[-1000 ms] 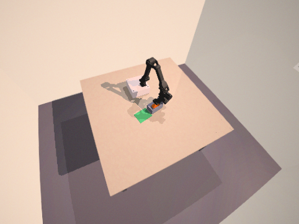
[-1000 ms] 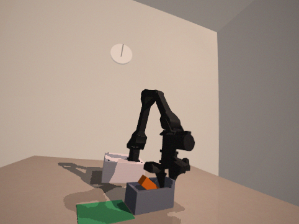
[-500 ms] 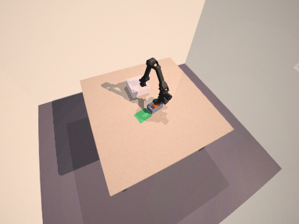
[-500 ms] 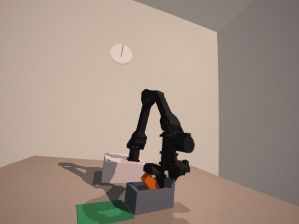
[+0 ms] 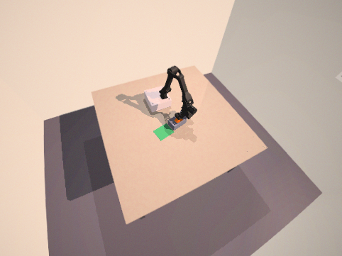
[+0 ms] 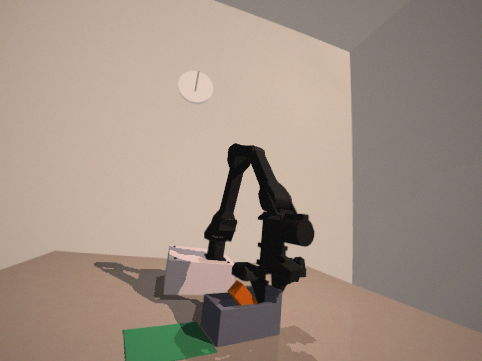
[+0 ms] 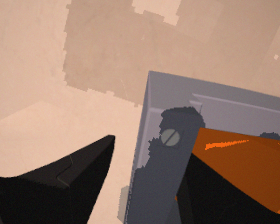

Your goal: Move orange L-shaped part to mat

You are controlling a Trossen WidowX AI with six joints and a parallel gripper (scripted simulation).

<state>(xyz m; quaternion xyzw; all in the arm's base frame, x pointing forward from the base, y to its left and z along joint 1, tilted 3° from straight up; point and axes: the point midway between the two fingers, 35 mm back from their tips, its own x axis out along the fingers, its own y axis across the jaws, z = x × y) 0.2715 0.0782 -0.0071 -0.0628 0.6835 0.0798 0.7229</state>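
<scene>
Right now the orange L-shaped part is 50 mm to the right of my gripper tip. Also, from my gripper tip: green mat 40 mm ahead, 220 mm to the right, 50 mm below.
</scene>
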